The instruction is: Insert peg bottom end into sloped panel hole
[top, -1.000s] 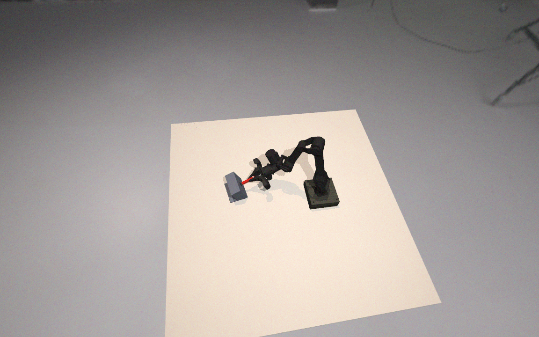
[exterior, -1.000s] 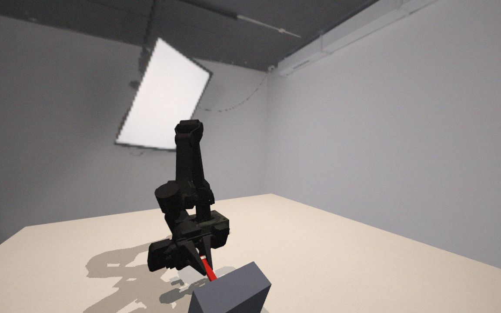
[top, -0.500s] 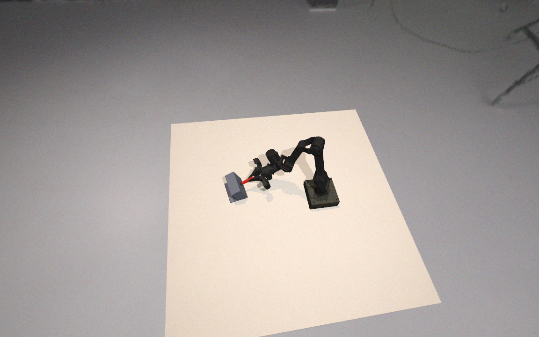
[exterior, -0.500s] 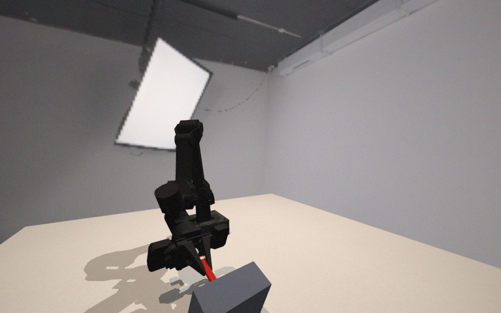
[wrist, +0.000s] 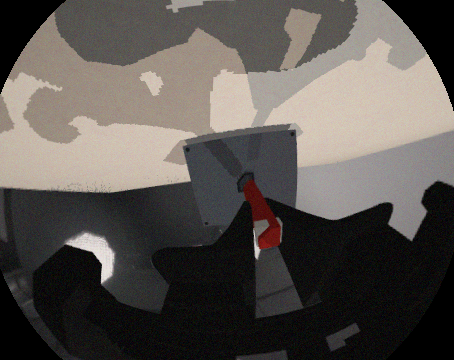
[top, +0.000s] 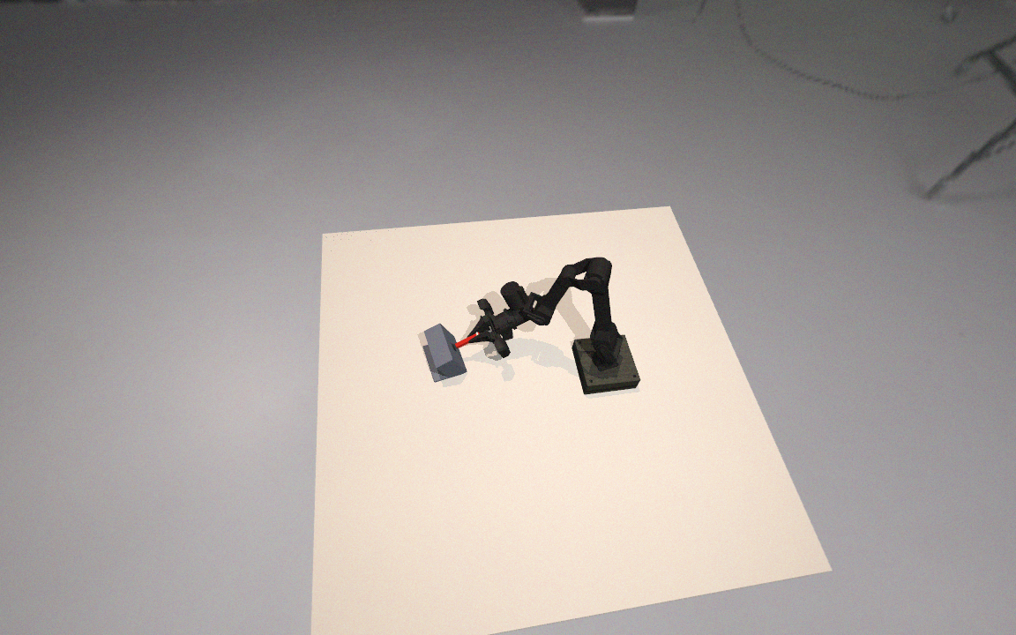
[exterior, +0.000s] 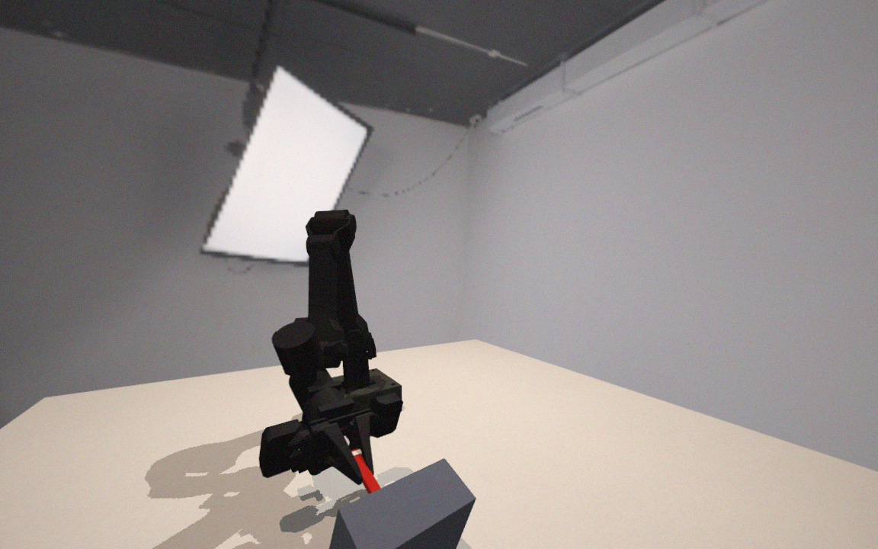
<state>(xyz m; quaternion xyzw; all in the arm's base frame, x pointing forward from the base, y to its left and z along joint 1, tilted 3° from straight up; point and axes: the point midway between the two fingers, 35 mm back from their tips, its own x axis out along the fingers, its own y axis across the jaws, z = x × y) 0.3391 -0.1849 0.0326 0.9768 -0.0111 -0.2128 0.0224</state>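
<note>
Now: gripper tip 70 mm short of the grey sloped panel and 30 mm above it. From my gripper tip the other things lie so: thin red peg: 20 mm behind, 10 mm above.
</note>
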